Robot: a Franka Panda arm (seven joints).
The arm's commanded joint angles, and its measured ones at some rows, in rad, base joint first. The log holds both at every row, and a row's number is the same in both.
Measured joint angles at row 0: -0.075, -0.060, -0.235, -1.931, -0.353, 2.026, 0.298
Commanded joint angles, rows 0 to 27: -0.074, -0.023, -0.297, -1.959, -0.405, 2.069, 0.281; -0.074, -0.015, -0.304, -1.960, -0.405, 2.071, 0.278; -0.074, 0.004, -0.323, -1.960, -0.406, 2.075, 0.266; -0.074, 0.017, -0.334, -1.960, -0.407, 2.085, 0.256; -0.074, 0.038, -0.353, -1.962, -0.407, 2.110, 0.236; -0.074, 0.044, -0.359, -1.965, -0.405, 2.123, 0.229; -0.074, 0.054, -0.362, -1.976, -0.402, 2.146, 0.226; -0.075, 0.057, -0.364, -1.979, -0.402, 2.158, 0.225; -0.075, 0.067, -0.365, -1.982, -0.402, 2.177, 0.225; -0.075, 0.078, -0.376, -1.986, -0.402, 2.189, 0.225; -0.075, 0.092, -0.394, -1.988, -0.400, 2.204, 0.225; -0.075, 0.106, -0.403, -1.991, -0.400, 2.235, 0.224; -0.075, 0.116, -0.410, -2.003, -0.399, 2.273, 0.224; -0.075, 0.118, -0.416, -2.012, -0.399, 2.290, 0.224; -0.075, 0.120, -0.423, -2.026, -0.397, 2.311, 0.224; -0.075, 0.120, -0.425, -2.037, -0.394, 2.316, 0.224; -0.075, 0.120, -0.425, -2.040, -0.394, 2.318, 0.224; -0.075, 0.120, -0.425, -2.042, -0.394, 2.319, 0.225; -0.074, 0.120, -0.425, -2.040, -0.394, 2.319, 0.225; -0.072, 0.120, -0.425, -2.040, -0.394, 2.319, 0.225; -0.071, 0.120, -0.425, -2.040, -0.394, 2.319, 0.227; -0.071, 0.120, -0.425, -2.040, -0.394, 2.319, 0.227; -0.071, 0.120, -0.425, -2.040, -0.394, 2.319, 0.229; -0.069, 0.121, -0.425, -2.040, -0.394, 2.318, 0.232; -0.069, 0.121, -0.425, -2.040, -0.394, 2.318, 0.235; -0.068, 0.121, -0.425, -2.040, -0.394, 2.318, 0.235; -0.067, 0.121, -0.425, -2.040, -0.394, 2.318, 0.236; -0.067, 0.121, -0.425, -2.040, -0.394, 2.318, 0.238
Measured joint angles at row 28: -0.075, 0.126, -0.417, -2.031, -0.389, 2.297, 0.233
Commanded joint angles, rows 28 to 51: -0.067, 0.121, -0.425, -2.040, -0.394, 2.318, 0.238; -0.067, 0.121, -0.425, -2.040, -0.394, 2.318, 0.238; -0.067, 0.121, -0.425, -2.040, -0.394, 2.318, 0.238; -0.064, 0.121, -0.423, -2.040, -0.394, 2.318, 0.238; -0.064, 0.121, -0.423, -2.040, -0.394, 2.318, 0.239; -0.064, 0.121, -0.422, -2.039, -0.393, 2.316, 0.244; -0.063, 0.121, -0.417, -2.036, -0.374, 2.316, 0.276; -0.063, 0.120, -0.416, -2.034, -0.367, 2.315, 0.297; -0.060, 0.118, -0.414, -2.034, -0.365, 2.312, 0.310; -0.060, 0.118, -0.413, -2.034, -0.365, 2.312, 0.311; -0.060, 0.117, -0.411, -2.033, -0.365, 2.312, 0.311; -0.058, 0.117, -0.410, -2.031, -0.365, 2.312, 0.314; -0.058, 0.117, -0.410, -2.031, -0.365, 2.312, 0.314; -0.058, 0.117, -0.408, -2.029, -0.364, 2.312, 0.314; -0.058, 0.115, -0.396, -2.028, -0.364, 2.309, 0.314; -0.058, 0.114, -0.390, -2.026, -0.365, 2.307, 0.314; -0.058, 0.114, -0.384, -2.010, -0.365, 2.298, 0.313; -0.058, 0.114, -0.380, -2.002, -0.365, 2.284, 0.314; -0.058, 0.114, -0.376, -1.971, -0.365, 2.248, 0.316; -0.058, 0.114, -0.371, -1.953, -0.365, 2.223, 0.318; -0.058, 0.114, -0.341, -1.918, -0.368, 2.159, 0.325; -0.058, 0.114, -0.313, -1.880, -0.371, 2.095, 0.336; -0.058, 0.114, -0.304, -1.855, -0.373, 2.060, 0.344; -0.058, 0.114, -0.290, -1.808, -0.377, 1.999, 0.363
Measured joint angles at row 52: -0.055, 0.121, -0.351, -1.932, -0.380, 2.171, 0.316
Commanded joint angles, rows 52 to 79: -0.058, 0.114, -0.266, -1.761, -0.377, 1.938, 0.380; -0.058, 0.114, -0.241, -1.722, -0.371, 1.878, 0.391; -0.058, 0.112, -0.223, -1.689, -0.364, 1.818, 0.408; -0.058, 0.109, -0.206, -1.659, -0.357, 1.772, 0.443; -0.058, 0.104, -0.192, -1.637, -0.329, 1.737, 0.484; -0.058, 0.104, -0.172, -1.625, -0.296, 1.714, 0.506; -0.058, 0.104, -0.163, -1.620, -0.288, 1.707, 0.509; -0.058, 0.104, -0.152, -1.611, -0.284, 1.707, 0.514; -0.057, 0.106, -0.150, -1.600, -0.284, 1.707, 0.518; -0.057, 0.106, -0.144, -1.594, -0.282, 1.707, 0.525; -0.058, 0.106, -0.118, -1.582, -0.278, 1.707, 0.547; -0.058, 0.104, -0.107, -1.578, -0.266, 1.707, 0.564; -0.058, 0.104, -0.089, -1.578, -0.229, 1.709, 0.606; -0.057, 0.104, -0.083, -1.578, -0.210, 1.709, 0.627; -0.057, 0.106, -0.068, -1.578, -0.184, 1.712, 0.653; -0.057, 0.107, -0.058, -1.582, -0.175, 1.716, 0.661; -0.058, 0.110, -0.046, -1.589, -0.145, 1.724, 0.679; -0.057, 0.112, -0.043, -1.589, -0.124, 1.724, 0.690; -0.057, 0.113, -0.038, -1.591, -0.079, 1.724, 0.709; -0.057, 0.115, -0.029, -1.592, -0.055, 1.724, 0.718; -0.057, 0.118, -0.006, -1.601, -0.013, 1.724, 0.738; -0.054, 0.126, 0.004, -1.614, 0.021, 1.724, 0.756; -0.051, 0.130, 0.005, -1.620, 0.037, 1.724, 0.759; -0.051, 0.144, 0.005, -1.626, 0.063, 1.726, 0.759; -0.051, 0.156, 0.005, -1.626, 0.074, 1.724, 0.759; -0.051, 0.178, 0.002, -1.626, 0.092, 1.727, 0.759; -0.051, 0.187, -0.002, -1.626, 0.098, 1.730, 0.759; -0.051, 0.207, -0.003, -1.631, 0.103, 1.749, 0.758
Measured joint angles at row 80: -0.042, 0.154, -0.002, -1.630, 0.063, 1.732, 0.746
